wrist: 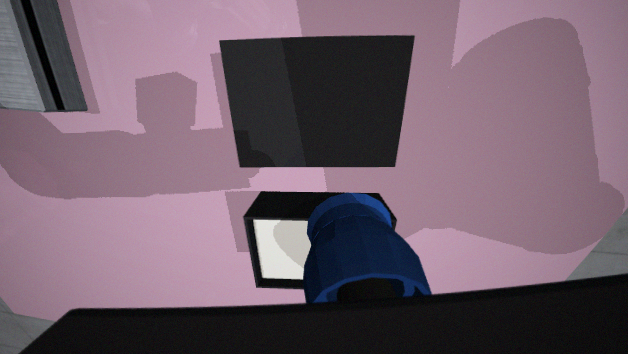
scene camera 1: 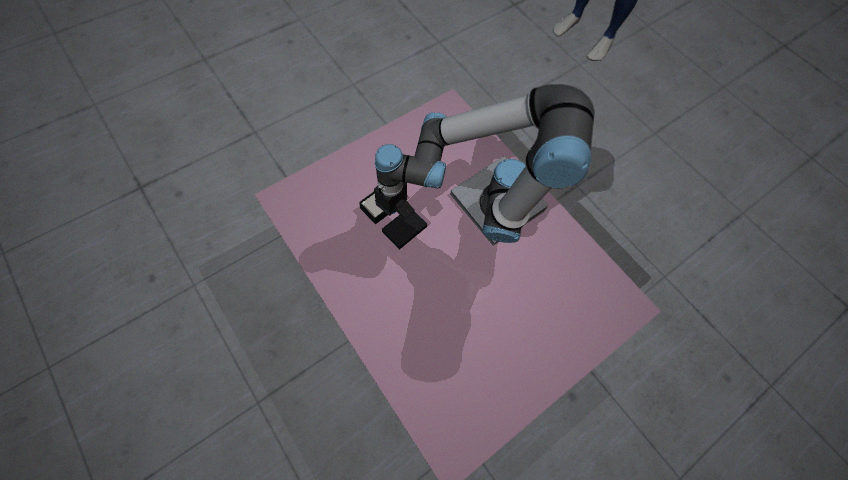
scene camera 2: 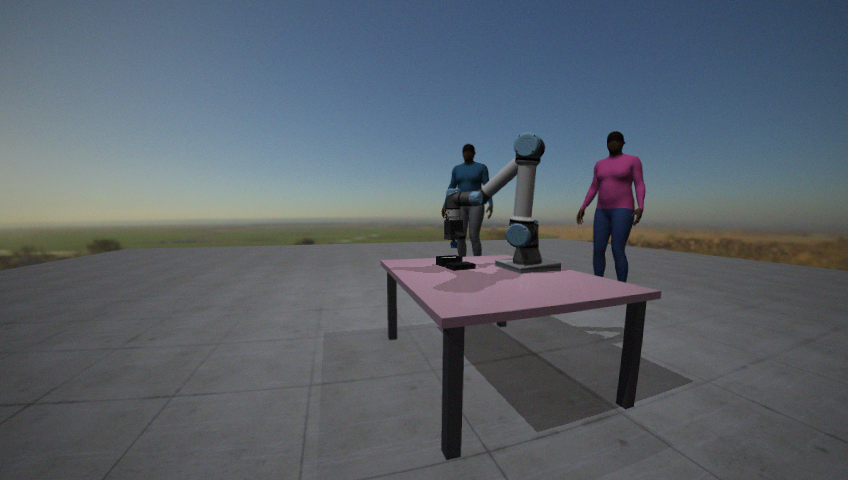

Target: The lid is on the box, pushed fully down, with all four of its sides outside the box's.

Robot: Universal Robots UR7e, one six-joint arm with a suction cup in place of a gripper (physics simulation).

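Seen in the pictures: end effector, tool point: [wrist: 349,230] [scene camera 2: 453,247]; arm's base, origin of the base link: [scene camera 2: 527,262].
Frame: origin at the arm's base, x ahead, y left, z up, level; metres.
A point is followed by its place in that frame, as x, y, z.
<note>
The black box [scene camera 1: 375,220] @(0.403, -0.206, -0.007) [scene camera 2: 443,262] @(0.400, -0.207, -0.012) [wrist: 282,205] @(0.310, -0.214, -0.007) stands on the table, its top uncovered and its inside pale. The flat black lid [scene camera 1: 404,230] @(0.343, -0.116, -0.009) [scene camera 2: 462,266] @(0.341, -0.082, -0.018) [wrist: 340,100] @(0.350, -0.122, -0.009) lies on the table beside the box, apart from it, with a narrow strip of table between them in the wrist view. My gripper, a blue suction cup [scene camera 2: 453,244] [wrist: 349,206], is open and holds nothing. In scene camera 2 it hangs above the box with a gap. In the wrist view it hides the right part of the box. The arm hides the cup and part of the box in scene camera 1.
The pink table [scene camera 1: 535,333] @(0.205, 0.421, -0.035) [scene camera 2: 553,300] @(0.294, 0.559, -0.035) [wrist: 150,265] @(0.122, -0.350, -0.035) carries the grey robot base plate [scene camera 1: 467,202] @(0.094, -0.073, -0.004) [scene camera 2: 535,267] @(0.025, 0.104, -0.011) [wrist: 20,65] @(0.106, -0.115, -0.004), to one side of the lid. Arm shadows fall across the table and the lid. Two people [scene camera 2: 470,178] [scene camera 2: 618,184] stand behind the table.
</note>
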